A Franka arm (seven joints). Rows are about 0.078 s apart.
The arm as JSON. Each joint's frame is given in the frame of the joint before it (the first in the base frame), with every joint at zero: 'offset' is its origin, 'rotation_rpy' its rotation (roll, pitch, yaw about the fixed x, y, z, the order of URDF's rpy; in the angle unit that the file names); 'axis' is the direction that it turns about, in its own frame. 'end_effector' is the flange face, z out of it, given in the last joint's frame.
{
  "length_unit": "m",
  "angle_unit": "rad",
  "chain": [
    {
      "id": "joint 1",
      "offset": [
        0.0,
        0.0,
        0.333
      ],
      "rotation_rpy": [
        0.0,
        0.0,
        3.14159
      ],
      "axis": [
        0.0,
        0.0,
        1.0
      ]
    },
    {
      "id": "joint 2",
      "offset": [
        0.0,
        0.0,
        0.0
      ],
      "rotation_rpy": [
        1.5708,
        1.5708,
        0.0
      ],
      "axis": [
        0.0,
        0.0,
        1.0
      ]
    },
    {
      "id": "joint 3",
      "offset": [
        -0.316,
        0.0,
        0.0
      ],
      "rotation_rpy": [
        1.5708,
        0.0,
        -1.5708
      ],
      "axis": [
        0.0,
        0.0,
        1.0
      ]
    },
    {
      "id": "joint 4",
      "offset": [
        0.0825,
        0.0,
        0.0
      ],
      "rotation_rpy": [
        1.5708,
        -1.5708,
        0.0
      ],
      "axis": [
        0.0,
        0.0,
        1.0
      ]
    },
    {
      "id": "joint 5",
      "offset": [
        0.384,
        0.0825,
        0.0
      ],
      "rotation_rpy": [
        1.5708,
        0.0,
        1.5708
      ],
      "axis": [
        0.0,
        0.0,
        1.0
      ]
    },
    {
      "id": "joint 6",
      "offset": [
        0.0,
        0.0,
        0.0
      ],
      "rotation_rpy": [
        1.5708,
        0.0,
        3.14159
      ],
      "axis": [
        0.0,
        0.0,
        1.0
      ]
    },
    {
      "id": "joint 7",
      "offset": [
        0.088,
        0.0,
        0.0
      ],
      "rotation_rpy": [
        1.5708,
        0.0,
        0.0
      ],
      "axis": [
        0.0,
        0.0,
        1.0
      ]
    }
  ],
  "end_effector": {
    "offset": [
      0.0,
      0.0,
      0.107
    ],
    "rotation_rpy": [
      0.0,
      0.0,
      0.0
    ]
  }
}
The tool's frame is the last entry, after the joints.
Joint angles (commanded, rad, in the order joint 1, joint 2, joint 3, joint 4, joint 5, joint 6, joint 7), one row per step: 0.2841, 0.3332, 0.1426, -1.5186, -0.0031, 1.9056, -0.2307; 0.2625, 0.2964, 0.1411, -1.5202, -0.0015, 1.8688, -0.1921; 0.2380, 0.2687, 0.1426, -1.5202, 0.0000, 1.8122, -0.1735; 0.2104, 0.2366, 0.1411, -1.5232, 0.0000, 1.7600, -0.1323; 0.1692, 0.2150, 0.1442, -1.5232, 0.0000, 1.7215, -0.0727; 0.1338, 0.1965, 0.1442, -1.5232, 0.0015, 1.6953, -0.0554; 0.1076, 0.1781, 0.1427, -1.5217, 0.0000, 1.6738, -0.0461; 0.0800, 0.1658, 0.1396, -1.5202, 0.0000, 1.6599, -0.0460; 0.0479, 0.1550, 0.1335, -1.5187, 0.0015, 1.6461, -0.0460; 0.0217, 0.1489, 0.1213, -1.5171, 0.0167, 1.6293, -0.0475; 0.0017, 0.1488, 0.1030, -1.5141, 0.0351, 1.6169, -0.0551; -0.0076, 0.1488, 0.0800, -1.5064, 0.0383, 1.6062, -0.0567; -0.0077, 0.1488, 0.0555, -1.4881, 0.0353, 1.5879, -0.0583
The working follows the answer.
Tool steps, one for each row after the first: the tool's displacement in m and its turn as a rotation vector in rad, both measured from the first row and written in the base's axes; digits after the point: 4 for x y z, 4 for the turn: -0.0033, -0.0168, 0.0199, -0.0030, 0.0026, -0.0603; -0.0079, -0.0339, 0.0326, -0.0161, 0.0295, -0.1001; -0.0128, -0.0545, 0.0469, -0.0289, 0.0512, -0.1684; -0.0133, -0.0795, 0.0571, -0.0365, 0.0688, -0.2649; -0.0137, -0.1019, 0.0662, -0.0395, 0.0770, -0.3170; -0.0155, -0.1195, 0.0763, -0.0432, 0.0778, -0.3534; -0.0155, -0.1382, 0.0833, -0.0442, 0.0779, -0.3839; -0.0150, -0.1610, 0.0893, -0.0443, 0.0800, -0.4219; -0.0149, -0.1822, 0.0922, -0.0344, 0.0944, -0.4590; -0.0135, -0.2026, 0.0925, -0.0211, 0.1094, -0.4898; -0.0126, -0.2207, 0.0951, -0.0206, 0.1129, -0.5201; -0.0126, -0.2347, 0.1020, -0.0257, 0.1113, -0.5423
Tool pose at each row, in the base's axes (x y z in m, rotation vector in rad; rounded; the steps above come from the unrounded poses): 0.6115, 0.2647, 0.4772, -2.9303, -0.9862, -0.0814; 0.6082, 0.2479, 0.4971, -2.9623, -0.8984, -0.0784; 0.6036, 0.2308, 0.5099, -2.9853, -0.8400, -0.0341; 0.5987, 0.2102, 0.5241, -3.0195, -0.7387, 0.0017; 0.5982, 0.1852, 0.5343, -3.0558, -0.5925, 0.0281; 0.5978, 0.1628, 0.5435, -3.0719, -0.5127, 0.0397; 0.5960, 0.1452, 0.5536, -3.0849, -0.4575, 0.0415; 0.5960, 0.1265, 0.5605, -3.0934, -0.4107, 0.0412; 0.5965, 0.1037, 0.5665, -3.1012, -0.3519, 0.0431; 0.5967, 0.0825, 0.5694, -3.0944, -0.2921, 0.0578; 0.5980, 0.0622, 0.5697, -3.0821, -0.2418, 0.0718; 0.5990, 0.0441, 0.5723, -3.0848, -0.1949, 0.0756; 0.5989, 0.0300, 0.5793, -3.0927, -0.1613, 0.0752

